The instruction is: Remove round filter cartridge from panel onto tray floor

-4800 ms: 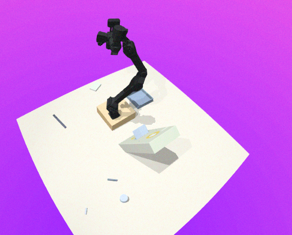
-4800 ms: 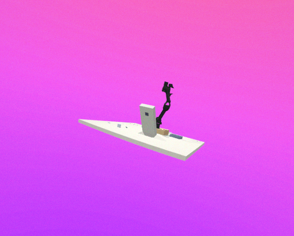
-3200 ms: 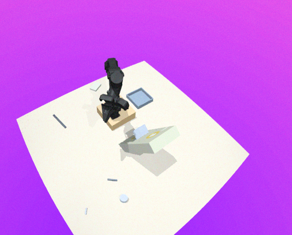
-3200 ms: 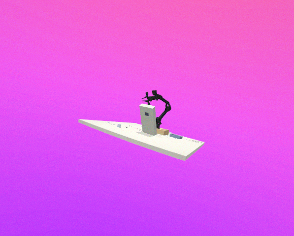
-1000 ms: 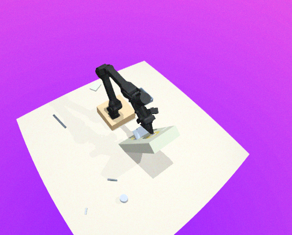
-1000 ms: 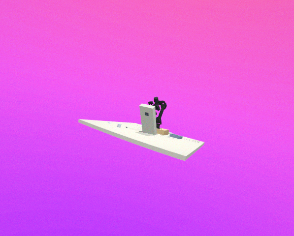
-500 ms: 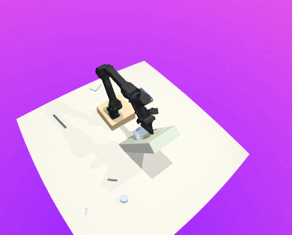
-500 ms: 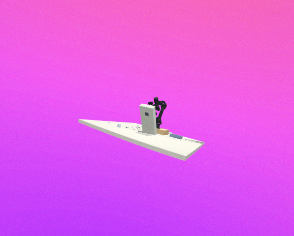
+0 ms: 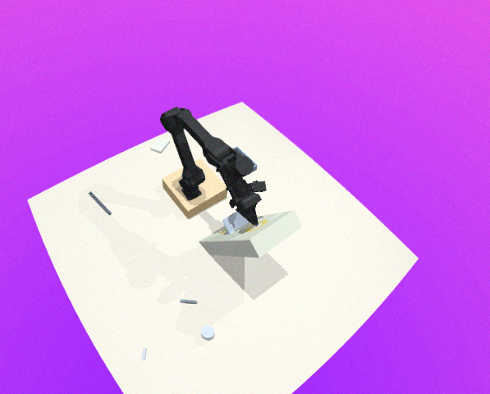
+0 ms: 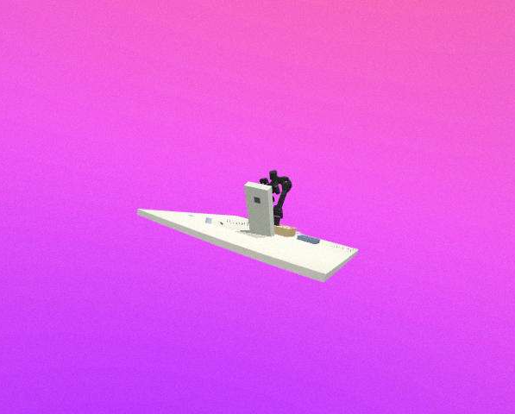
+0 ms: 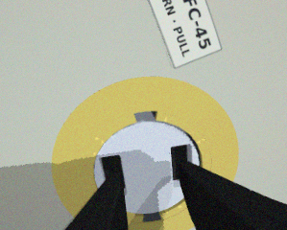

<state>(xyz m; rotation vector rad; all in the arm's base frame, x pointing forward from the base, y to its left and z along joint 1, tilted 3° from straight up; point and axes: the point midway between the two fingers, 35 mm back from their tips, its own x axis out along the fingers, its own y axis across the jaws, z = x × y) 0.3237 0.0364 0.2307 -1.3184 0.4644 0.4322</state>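
The round filter cartridge lies 2 cm ahead of my gripper tip and 1 cm below it. The rest, counted from my gripper tip: blue tray (44 cm behind, 25 cm to the left, 26 cm below); short bar (3 cm ahead, 27 cm to the right, 26 cm below); grey service panel (3 cm behind, 9 cm below).
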